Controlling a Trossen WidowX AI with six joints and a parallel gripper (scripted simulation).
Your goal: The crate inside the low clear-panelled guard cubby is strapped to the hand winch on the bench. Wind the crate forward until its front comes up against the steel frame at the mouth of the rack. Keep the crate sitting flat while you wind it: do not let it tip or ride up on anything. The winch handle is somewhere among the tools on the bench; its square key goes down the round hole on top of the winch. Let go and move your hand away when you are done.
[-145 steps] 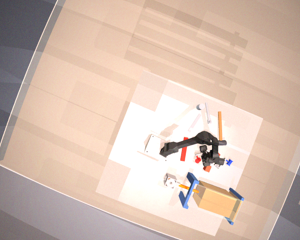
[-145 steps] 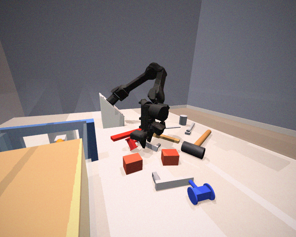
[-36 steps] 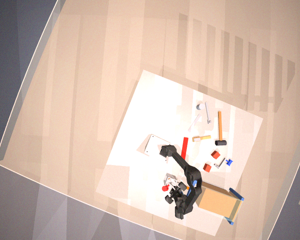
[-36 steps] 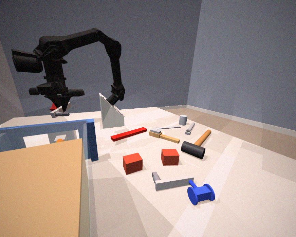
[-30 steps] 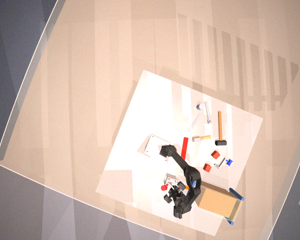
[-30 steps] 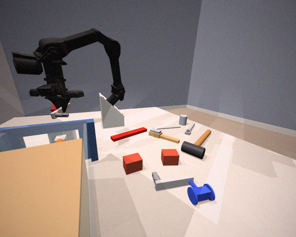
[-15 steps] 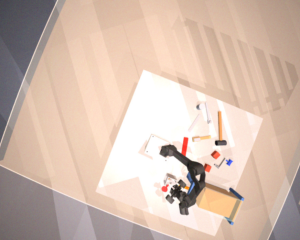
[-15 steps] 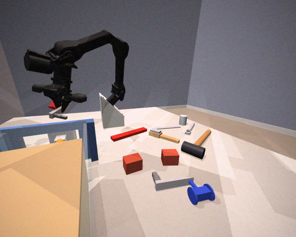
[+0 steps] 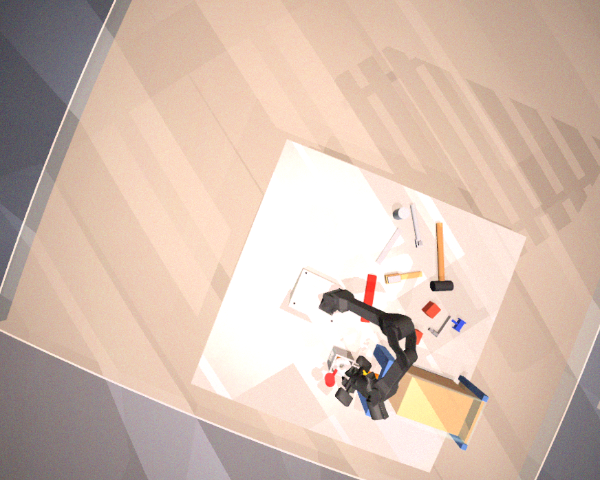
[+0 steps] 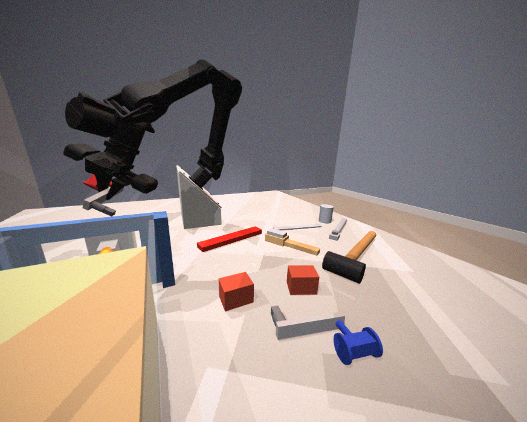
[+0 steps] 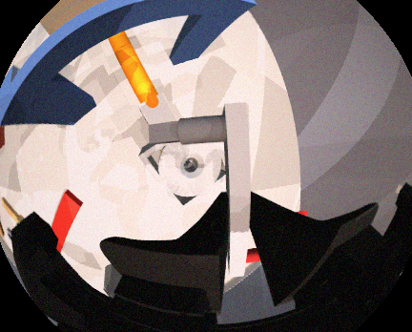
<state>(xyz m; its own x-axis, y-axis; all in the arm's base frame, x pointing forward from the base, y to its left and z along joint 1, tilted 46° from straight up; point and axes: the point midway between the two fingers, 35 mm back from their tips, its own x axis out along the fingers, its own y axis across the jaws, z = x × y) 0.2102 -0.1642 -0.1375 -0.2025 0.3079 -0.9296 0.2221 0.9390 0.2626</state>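
Now: gripper tip 5 cm past the red knob, 1 cm to the left of it and 3 cm below it. The rest, counted from my gripper tip: winch: 1 cm behind, 1 cm to the right, 13 cm below; blue steel frame: 17 cm ahead, 2 cm to the left, 6 cm below; winch handle: 1 cm behind, 1 cm above.
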